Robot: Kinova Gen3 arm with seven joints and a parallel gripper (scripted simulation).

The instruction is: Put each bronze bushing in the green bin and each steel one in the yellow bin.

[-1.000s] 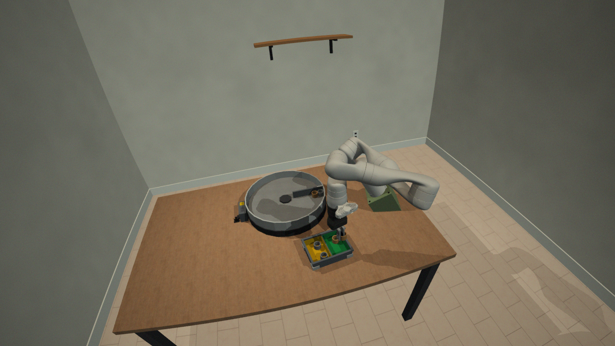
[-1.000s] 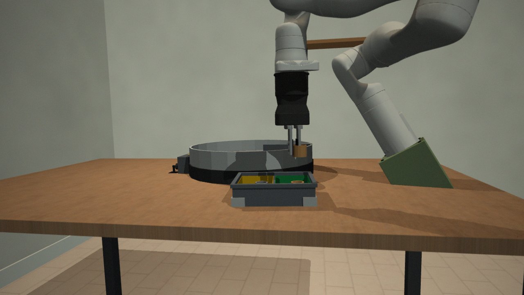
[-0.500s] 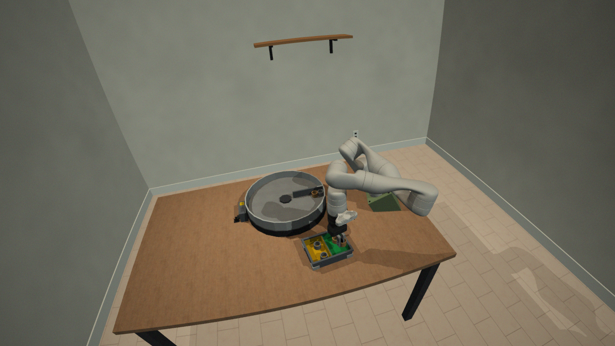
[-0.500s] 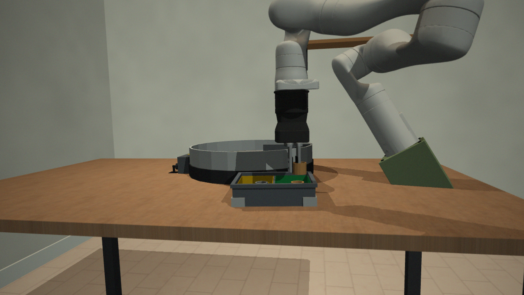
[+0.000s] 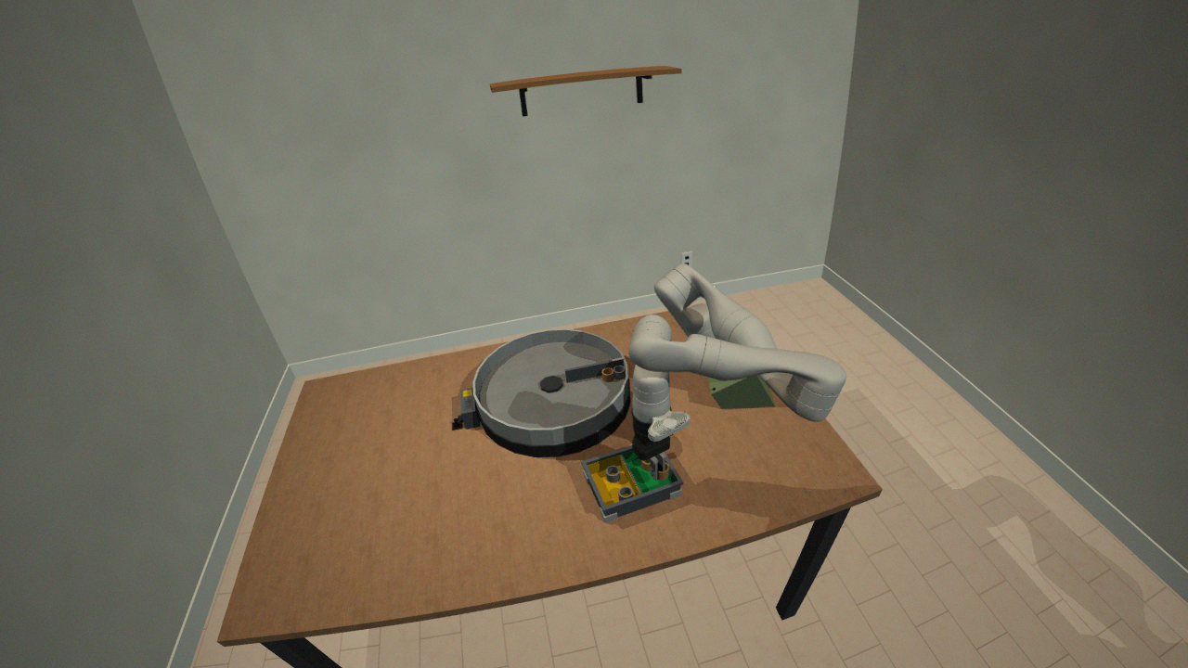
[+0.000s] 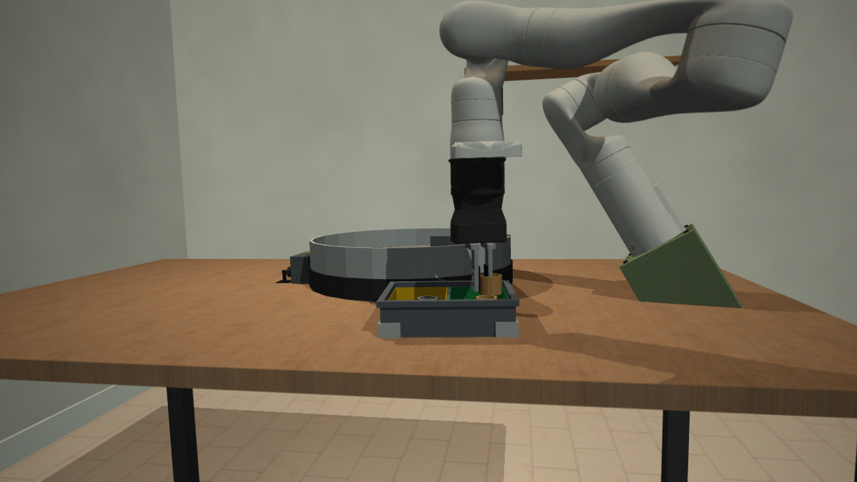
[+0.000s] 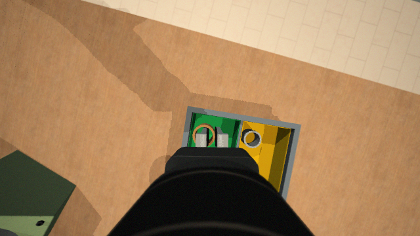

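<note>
The bin is 5 cm ahead of my hand, 4 cm to the right of it and 5 cm below it. The rest, counted from my hand: grey turntable 12 cm ahead, 40 cm to the right, 2 cm below.
</note>
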